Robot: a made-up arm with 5 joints. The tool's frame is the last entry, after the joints. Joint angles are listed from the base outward. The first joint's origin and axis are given. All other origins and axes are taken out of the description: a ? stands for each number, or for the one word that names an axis. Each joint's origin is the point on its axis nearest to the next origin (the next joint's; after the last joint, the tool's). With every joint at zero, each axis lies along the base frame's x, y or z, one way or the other. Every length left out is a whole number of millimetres.
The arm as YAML. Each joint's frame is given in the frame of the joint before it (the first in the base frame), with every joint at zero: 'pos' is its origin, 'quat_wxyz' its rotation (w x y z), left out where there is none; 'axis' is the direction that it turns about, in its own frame. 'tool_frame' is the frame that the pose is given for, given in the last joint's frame.
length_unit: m
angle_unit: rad
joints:
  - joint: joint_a
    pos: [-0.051, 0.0, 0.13]
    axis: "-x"
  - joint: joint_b
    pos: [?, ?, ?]
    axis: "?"
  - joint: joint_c
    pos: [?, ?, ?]
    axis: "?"
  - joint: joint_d
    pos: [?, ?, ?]
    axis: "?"
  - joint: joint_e
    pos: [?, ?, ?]
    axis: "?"
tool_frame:
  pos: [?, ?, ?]
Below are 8 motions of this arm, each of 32 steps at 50 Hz.
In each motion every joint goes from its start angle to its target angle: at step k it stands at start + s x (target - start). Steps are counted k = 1, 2, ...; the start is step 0. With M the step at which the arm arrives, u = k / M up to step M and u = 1 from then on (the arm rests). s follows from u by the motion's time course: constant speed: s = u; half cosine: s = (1 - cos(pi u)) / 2; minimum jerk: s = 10 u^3 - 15 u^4 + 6 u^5.
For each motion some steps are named. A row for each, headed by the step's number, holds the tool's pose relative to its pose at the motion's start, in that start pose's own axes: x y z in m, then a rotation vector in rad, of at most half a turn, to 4 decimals.
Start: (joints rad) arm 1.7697 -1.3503 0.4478 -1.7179 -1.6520
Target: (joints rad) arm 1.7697 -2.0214 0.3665 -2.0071 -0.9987
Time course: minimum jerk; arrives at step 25
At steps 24, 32:
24: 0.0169 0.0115 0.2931 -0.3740 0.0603 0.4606
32: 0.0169 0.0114 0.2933 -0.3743 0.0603 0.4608

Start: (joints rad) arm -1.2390 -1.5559 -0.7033 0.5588 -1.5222
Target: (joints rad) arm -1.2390 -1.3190 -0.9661 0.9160 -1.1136
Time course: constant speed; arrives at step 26
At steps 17, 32:
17: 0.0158 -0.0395 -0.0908 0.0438 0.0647 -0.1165
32: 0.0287 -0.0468 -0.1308 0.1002 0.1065 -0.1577

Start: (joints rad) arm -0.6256 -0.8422 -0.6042 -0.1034 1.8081
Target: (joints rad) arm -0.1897 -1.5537 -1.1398 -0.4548 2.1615
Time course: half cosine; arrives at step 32
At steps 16, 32:
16: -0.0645 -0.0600 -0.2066 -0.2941 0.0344 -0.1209
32: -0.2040 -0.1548 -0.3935 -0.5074 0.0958 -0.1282

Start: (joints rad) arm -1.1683 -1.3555 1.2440 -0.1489 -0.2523
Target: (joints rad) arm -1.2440 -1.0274 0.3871 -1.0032 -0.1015
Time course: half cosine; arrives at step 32
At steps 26, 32:
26: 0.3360 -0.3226 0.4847 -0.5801 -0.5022 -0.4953
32: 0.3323 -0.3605 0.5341 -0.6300 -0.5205 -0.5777

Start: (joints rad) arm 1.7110 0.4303 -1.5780 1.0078 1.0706
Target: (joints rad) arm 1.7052 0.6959 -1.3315 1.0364 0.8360
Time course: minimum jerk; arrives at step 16
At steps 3, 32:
3: 0.0019 -0.0085 -0.0035 0.0035 -0.0052 -0.0152
32: 0.0154 -0.1868 -0.0572 0.0514 -0.1336 -0.3254

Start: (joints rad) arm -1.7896 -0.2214 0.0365 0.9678 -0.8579
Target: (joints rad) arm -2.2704 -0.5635 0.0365 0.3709 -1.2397
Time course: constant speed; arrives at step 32
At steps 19, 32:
19: -0.0097 0.3126 0.0688 0.1254 -0.1394 0.1938
32: 0.0215 0.5332 0.1762 0.2595 -0.3035 0.3291

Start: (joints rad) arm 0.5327 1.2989 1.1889 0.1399 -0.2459
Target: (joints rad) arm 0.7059 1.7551 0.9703 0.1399 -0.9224
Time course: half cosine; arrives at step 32
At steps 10, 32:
10: 0.1517 0.0373 0.0733 0.0742 -0.2421 -0.0620
32: 0.5612 0.0031 0.5096 0.2524 -1.0820 -0.3747

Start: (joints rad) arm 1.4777 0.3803 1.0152 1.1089 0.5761
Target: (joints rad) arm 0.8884 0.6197 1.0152 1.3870 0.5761
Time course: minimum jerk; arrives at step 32
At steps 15, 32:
15: -0.1559 0.2461 -0.1247 0.3061 0.1769 0.1463
32: -0.4041 0.5353 -0.1561 0.7172 0.3968 0.2630

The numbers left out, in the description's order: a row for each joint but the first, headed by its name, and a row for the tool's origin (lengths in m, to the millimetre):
joint_b: xyz 0.0 0.16 -0.216, axis -z
joint_c: xyz -0.01 0.465 0.0, axis +y
joint_d: xyz 0.248 0.0 -0.277, axis +x
joint_e: xyz 0.0 -0.004 0.019, axis +y
tool: xyz 0.033 0.0 -0.36

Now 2 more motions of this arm.
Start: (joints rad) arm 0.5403 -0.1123 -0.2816 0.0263 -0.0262
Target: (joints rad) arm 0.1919 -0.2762 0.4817 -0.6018 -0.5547
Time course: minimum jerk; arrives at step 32
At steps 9, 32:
9: -0.0370 0.0160 0.0083 -0.0344 0.0265 0.0153
32: -0.2529 0.1330 0.1613 -0.1465 0.0820 0.4402

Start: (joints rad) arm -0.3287 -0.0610 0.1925 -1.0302 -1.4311
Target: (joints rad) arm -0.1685 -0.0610 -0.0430 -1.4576 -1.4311
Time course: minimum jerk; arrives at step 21
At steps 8, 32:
8: -0.0127 -0.0238 -0.0230 -0.0831 -0.0233 0.1568
32: -0.0338 -0.0848 -0.0664 -0.2994 -0.0618 0.5490

